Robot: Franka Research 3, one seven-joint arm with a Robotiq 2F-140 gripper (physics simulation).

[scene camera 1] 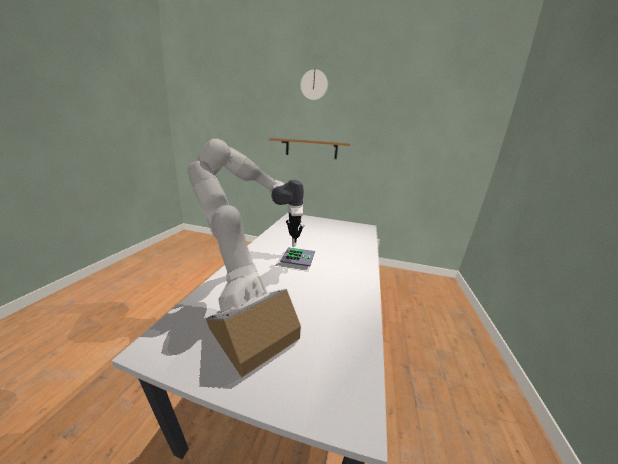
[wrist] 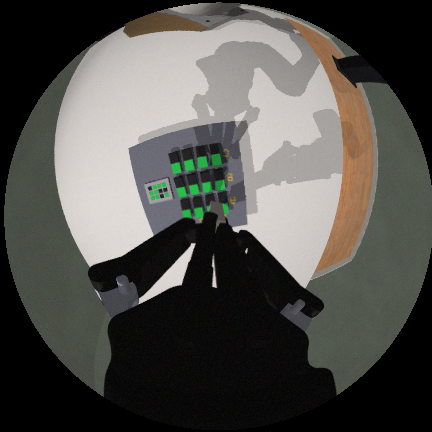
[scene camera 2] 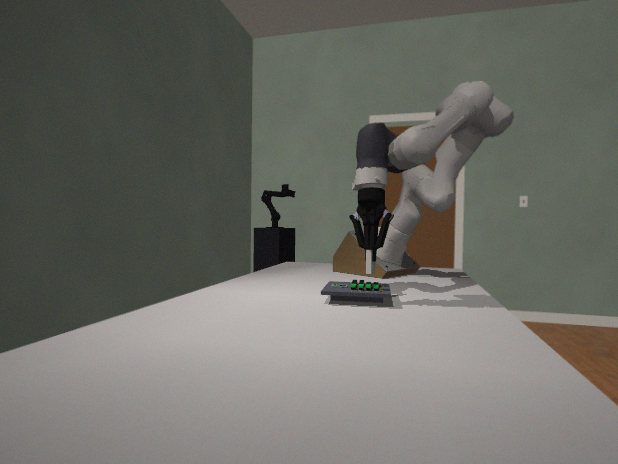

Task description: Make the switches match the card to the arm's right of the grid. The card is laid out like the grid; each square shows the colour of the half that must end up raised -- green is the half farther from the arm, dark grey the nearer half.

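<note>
A grey-blue panel (scene camera 1: 306, 262) (scene camera 2: 356, 294) (wrist: 150, 155) lies on the table. Its switch grid (scene camera 1: 295, 254) (scene camera 2: 365, 286) (wrist: 202, 161) has three rows of rocker switches, each with a green and a dark half. The tilts are too small to read surely. The card (scene camera 1: 306, 256) (scene camera 2: 339, 285) (wrist: 159, 191) sits beside the grid, at its left in the wrist view. Its squares are mostly green, with a dark corner square at top left and several others dark. My gripper (scene camera 1: 294, 244) (scene camera 2: 370, 272) (wrist: 213, 210) is shut and empty, its tips a little above the grid, hiding part of the bottom row in the wrist view.
The white table (scene camera 1: 345, 300) (scene camera 2: 300, 375) (wrist: 110, 90) bears the panel. A brown wedge-shaped block (scene camera 1: 260, 330) (scene camera 2: 345, 259) (wrist: 162, 24) stands at the arm's base. A small black arm (scene camera 2: 272, 205) stands on a dark pedestal (scene camera 2: 274, 248) in the background.
</note>
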